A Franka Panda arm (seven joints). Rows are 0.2 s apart.
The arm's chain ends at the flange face. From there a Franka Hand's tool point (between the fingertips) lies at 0.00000 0.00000 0.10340 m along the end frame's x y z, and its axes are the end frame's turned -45 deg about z.
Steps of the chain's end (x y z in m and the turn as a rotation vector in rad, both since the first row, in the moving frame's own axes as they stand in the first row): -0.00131, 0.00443, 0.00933, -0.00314, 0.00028, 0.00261; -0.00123, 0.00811, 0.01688, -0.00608, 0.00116, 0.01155; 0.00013, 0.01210, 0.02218, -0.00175, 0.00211, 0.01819; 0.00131, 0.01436, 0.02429, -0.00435, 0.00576, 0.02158; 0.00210, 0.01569, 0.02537, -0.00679, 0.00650, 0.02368
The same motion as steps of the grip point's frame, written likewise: -0.00427, 0.00246, 0.00933, -0.00242, -0.00202, 0.00261; -0.00697, 0.00539, 0.01688, -0.00512, -0.00348, 0.01155; -0.00844, 0.00893, 0.02218, -0.00273, 0.00025, 0.01819; -0.00913, 0.01182, 0.02429, -0.00715, 0.00100, 0.02158; -0.00964, 0.01355, 0.02537, -0.00940, -0.00021, 0.02368
